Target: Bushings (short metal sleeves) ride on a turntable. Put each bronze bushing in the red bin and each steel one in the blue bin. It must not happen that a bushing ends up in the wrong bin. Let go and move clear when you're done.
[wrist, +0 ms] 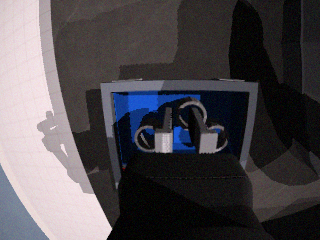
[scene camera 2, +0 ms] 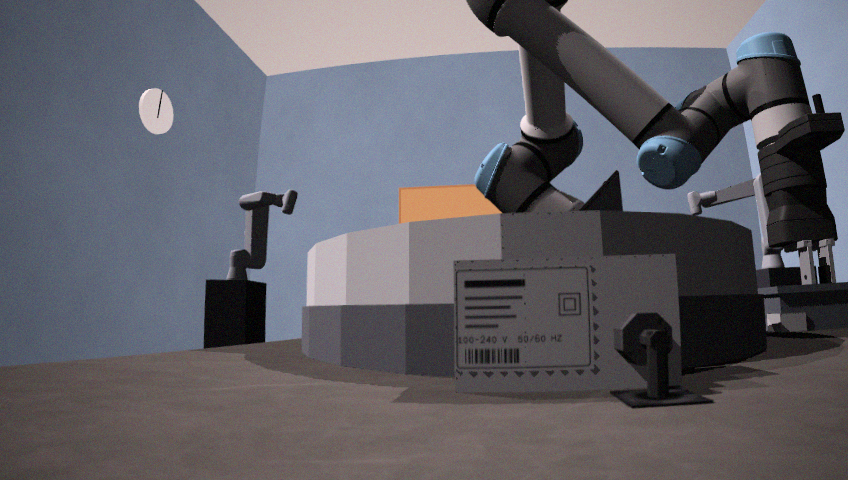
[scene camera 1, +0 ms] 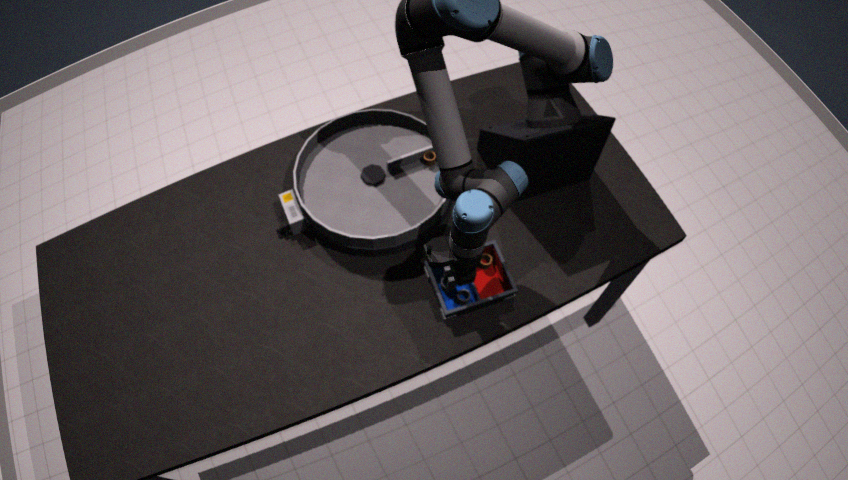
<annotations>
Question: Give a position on a turntable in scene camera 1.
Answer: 335, 188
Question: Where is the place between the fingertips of my gripper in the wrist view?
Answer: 181, 118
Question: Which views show my gripper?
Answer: The wrist view, scene camera 2 and scene camera 1: all of them.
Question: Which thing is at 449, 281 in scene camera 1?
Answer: My gripper.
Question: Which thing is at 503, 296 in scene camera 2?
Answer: A turntable.
</annotations>
